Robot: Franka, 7 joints.
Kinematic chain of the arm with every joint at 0, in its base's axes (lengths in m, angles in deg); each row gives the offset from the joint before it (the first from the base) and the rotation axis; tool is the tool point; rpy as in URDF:
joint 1: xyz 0 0 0.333 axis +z
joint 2: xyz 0 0 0 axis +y
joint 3: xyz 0 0 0.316 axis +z
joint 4: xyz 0.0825 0 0 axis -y
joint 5: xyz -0.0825 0 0.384 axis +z
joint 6: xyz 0 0 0 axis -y
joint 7: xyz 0.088 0 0 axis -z
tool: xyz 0 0 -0.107 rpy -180 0 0
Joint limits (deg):
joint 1: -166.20..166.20
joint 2: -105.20..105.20
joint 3: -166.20..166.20
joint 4: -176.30..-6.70
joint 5: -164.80..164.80
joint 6: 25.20..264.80
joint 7: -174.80..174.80
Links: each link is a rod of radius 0.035 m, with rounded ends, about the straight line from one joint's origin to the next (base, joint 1, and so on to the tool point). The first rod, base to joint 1, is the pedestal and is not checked.
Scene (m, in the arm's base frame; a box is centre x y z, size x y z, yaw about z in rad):
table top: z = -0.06
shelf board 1: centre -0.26 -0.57 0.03 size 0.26 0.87 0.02 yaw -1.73
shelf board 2: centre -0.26 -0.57 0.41 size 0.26 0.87 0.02 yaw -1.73
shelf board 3: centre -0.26 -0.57 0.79 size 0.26 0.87 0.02 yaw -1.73
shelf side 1: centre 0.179 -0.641 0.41 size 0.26 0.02 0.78 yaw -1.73
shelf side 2: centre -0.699 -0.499 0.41 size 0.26 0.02 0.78 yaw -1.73
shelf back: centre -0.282 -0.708 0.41 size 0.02 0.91 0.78 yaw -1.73
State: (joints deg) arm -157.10 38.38 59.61 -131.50 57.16 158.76 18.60
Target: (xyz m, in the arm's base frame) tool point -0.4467 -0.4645 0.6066
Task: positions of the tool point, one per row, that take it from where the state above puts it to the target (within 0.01 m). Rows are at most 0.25 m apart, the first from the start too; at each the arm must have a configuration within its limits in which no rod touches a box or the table.
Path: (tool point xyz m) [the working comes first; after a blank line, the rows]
Joints at the target: -166.20 8.81 39.74 -99.02 55.33 167.92 18.60
Straight joint move there: touches shelf board 2.

1: -0.1439 -0.4587 0.1945
2: -0.2066 -0.3910 0.2180
3: -0.2547 -0.3153 0.2532
4: -0.3630 -0.3140 0.4144
5: -0.4123 -0.2502 0.6066
6: -0.4294 -0.3301 0.6073
7: -0.4394 -0.4030 0.6062
8: -0.4467 -0.4645 0.6066

